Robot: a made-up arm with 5 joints.
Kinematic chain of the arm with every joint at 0, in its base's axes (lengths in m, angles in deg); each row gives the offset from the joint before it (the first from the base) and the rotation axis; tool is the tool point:
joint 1: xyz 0 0 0.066 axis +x
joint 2: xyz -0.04 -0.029 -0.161 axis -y
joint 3: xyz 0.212 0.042 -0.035 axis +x
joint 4: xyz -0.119 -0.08 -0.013 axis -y
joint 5: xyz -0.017 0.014 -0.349 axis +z
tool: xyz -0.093 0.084 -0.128
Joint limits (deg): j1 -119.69..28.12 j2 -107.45..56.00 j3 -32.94..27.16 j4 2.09..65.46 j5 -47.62..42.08
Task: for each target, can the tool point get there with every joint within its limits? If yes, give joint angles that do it. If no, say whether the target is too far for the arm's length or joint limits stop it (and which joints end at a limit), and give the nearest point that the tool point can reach.
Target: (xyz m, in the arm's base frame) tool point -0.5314 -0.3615 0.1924
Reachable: yes | joints -107.69 -74.90 -7.95 8.06 -20.64
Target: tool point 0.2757 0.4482 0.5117
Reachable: no: joint limits stop it (at a limit: joint 2, joint 3, joint 4, joint 5) | nearest point 0.4247 0.1616 0.2267 | short by 0.431 m
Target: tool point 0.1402 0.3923 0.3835
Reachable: no: joint limits stop it (at a limit: joint 2, joint 3, joint 4, joint 5) | nearest point 0.4247 0.1771 0.2093 | short by 0.397 m
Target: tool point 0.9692 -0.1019 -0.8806
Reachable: no: too far | nearest point 0.4354 -0.0571 -0.4648 | short by 0.678 m
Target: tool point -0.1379 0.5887 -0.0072
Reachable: no: joint limits stop it (at a limit: joint 1, joint 3, joint 4) | nearest point -0.2549 0.5180 -0.2903 | short by 0.314 m
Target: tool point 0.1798 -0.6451 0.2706
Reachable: yes | joints -91.42 -1.53 -19.90 32.58 28.76
